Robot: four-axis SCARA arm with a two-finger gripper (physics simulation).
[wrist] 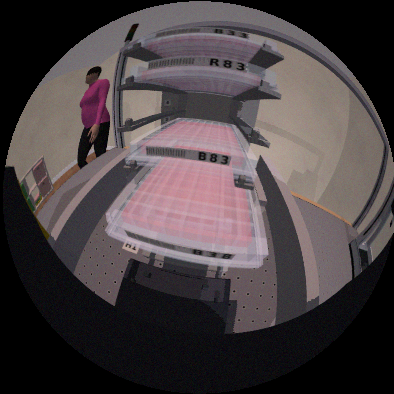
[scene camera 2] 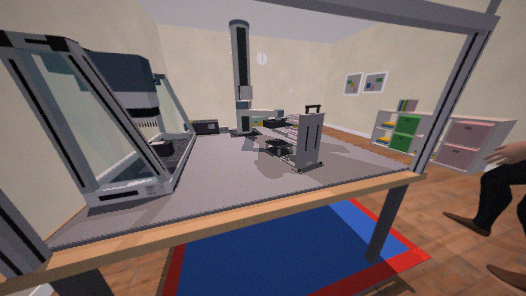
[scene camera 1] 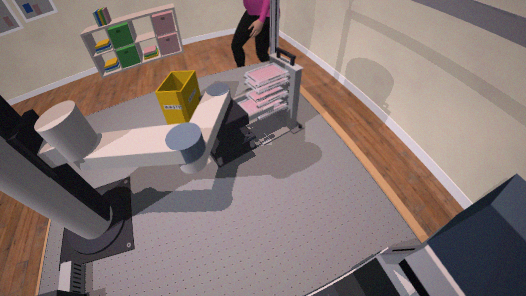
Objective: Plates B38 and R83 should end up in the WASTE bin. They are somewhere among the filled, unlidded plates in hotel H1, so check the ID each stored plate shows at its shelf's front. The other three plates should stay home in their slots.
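Places are measured from the arm's base along level axes (x ahead, y left, z up), in centimetres.
Pixels of known places: gripper, fingertip midpoint: [wrist: 203, 152] [scene camera 2: 294, 133]; arm's base, origin of the base link: [scene camera 2: 244, 133] [scene camera 1: 98, 221].
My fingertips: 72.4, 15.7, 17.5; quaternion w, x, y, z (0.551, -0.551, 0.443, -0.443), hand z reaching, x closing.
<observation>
For each thing: its top centre in the pictures, then the offset to it from my fingertips, as dx, dy, dz. "*": a spot on its surface instead.
- Plate B38, middle of its top: [wrist: 198, 167] [scene camera 1: 258, 102] -2.3, -0.5, -0.2
- Plate B83, middle of its top: [wrist: 200, 126] [scene camera 1: 267, 91] +1.8, +1.2, +1.9
- plate R83, middle of its top: [wrist: 206, 76] [scene camera 1: 266, 78] +1.8, +1.2, +7.5
- plate B33, middle of its top: [wrist: 209, 54] [scene camera 1: 266, 71] +1.8, +1.2, +10.4
- yellow WASTE bin, middle of its top: [scene camera 1: 175, 80] -28.8, +23.6, +3.8
- dark-blue instrument, surface spot: [scene camera 1: 480, 240] * -2.6, -64.8, +28.7
- frame post, middle of its top: [scene camera 2: 480, 33] +30.0, +54.8, +40.5
Plate B38 [wrist: 187, 212], pink-filled and unlidded, lies low in the wrist view, partly out of the front of hotel H1 [scene camera 1: 295, 90] [scene camera 2: 310, 142]. My gripper [wrist: 203, 152] is shut on it, with a finger along each side. In scene camera 1 the arm hides the fingers. Plate B83 [wrist: 204, 137] sits on a shelf just above and farther back. Above an empty slot are plate R83 [wrist: 227, 64] and, higher, plate B33 [wrist: 215, 45]. The fifth plate's ID does not show. The yellow WASTE bin [scene camera 1: 172, 107] stands left of the hotel, behind the arm.
The arm's forearm [scene camera 1: 210, 111] reaches past the bin's near side. A dark-blue instrument [scene camera 1: 480, 240] [scene camera 2: 120, 75] stands at the other end of the bench. A frame post [scene camera 2: 452, 95] rises at the bench corner. A person [scene camera 1: 256, 30] [wrist: 95, 107] stands beyond the bench.
</observation>
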